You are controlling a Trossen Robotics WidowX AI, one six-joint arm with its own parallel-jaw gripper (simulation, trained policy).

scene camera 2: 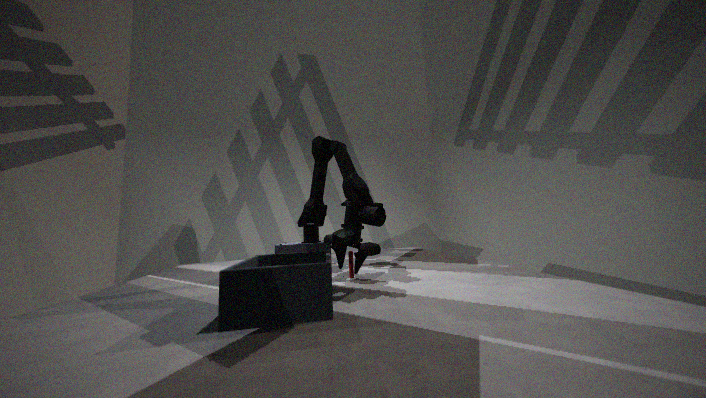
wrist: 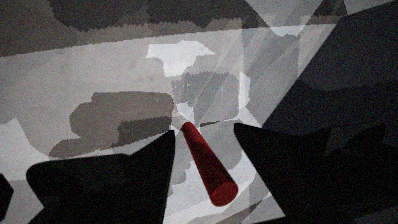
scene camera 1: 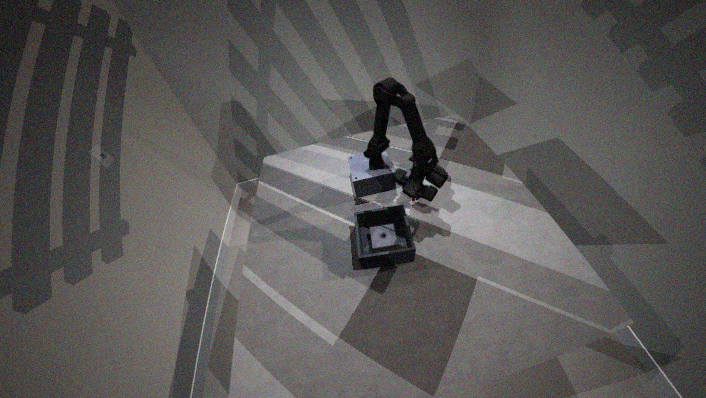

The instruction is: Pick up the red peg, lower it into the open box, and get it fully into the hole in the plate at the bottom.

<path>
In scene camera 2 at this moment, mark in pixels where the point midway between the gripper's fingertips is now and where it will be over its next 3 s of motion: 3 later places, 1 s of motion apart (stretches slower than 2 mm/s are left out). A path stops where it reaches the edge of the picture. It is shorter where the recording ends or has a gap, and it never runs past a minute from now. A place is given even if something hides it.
My gripper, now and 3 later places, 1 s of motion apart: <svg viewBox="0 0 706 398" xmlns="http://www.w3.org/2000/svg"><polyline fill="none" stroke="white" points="347,271 350,261 333,237 287,259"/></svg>
</path>
